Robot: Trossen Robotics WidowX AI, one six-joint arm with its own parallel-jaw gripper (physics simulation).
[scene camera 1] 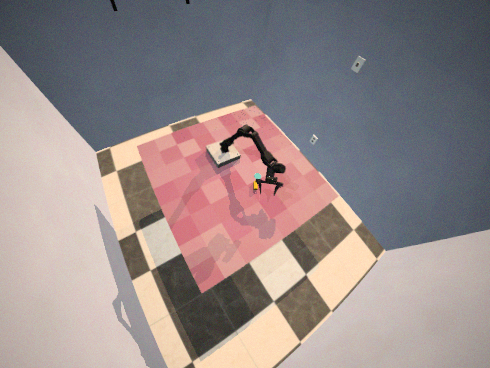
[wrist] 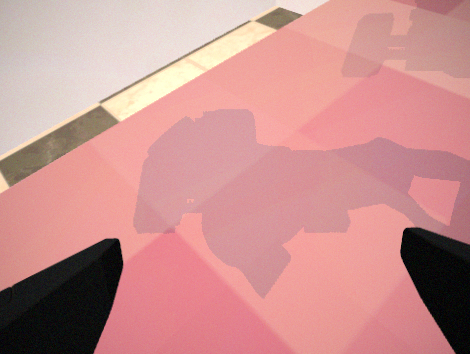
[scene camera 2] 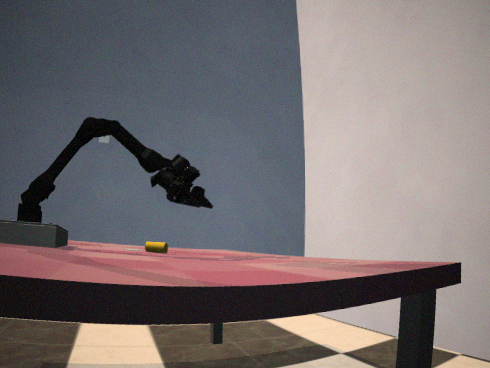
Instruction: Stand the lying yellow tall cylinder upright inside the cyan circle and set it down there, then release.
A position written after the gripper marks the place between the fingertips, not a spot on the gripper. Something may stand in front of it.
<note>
The gripper (scene camera 2: 206, 206) is open, with nothing in its grasp.
The gripper shows as well in the wrist view (wrist: 261, 246).
</note>
